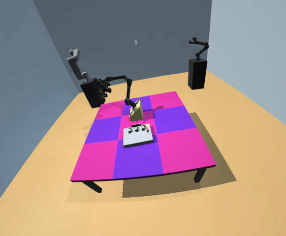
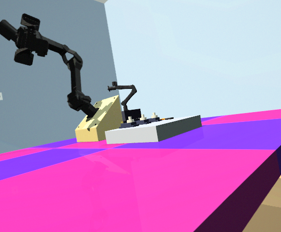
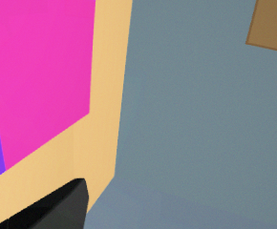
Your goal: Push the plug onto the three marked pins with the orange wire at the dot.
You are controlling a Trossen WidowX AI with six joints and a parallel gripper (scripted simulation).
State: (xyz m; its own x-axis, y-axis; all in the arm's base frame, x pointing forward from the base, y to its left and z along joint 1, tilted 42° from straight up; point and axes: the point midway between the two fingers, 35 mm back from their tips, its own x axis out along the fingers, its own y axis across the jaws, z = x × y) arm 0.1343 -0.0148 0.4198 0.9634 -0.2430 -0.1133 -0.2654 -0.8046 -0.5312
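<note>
The servo is 38 cm below my gripper tip, 31 cm to the left of it and 17 cm ahead of it. Also, from my gripper tip: printed holder 41 cm below, 32 cm to the left, 28 cm ahead.
</note>
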